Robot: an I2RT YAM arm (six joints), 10 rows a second.
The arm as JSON. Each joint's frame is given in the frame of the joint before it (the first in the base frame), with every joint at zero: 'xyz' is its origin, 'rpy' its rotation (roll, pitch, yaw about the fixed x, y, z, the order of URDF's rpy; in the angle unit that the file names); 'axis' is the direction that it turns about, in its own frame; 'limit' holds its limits. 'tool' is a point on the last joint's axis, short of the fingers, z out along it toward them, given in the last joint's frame.
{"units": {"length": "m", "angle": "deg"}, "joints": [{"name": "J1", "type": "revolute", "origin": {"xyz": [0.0, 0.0, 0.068], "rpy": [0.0, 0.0, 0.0]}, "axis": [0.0, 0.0, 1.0], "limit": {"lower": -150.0, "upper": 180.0}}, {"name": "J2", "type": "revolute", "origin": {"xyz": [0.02, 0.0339, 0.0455], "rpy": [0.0, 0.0, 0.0]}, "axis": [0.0, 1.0, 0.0], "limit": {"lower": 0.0, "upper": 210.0}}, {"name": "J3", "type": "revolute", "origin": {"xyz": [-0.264, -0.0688, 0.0], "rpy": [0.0, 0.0, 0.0]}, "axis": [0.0, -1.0, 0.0], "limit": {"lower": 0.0, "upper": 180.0}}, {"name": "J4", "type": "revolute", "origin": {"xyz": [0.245, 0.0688, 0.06], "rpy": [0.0, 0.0, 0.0]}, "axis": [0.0, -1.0, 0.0], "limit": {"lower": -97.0, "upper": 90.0}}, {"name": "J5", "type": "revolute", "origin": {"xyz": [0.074, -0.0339, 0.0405], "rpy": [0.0, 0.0, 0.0]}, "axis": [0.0, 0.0, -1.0], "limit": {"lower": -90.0, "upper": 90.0}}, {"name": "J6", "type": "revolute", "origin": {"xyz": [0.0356, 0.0, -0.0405], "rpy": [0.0, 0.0, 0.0]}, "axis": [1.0, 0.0, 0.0], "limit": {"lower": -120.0, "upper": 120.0}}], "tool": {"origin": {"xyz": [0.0, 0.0, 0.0], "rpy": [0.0, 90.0, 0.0]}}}
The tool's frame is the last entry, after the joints.
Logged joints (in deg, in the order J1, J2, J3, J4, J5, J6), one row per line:
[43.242 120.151 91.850 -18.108 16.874 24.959]
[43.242 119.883 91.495 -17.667 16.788 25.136]
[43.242 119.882 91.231 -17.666 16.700 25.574]
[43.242 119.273 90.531 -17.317 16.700 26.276]
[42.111 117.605 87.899 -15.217 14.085 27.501]
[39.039 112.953 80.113 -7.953 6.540 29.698]
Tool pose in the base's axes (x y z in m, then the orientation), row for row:
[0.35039 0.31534 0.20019 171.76 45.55 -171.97]
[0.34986 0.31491 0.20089 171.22 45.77 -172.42]
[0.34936 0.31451 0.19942 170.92 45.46 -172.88]
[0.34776 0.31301 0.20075 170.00 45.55 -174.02]
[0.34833 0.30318 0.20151 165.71 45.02 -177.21]
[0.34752 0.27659 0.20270 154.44 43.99 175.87]
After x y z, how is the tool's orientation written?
As angles about the fixed x, y, z axes (roll, pitch, yaw), in degrees.
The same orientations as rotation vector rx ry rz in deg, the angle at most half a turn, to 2 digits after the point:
[-13.48 133.90 13.62]
[-13.22 133.67 14.03]
[-12.82 133.99 14.16]
[-11.93 133.89 14.68]
[-10.24 134.09 18.19]
[-7.37 133.13 28.16]

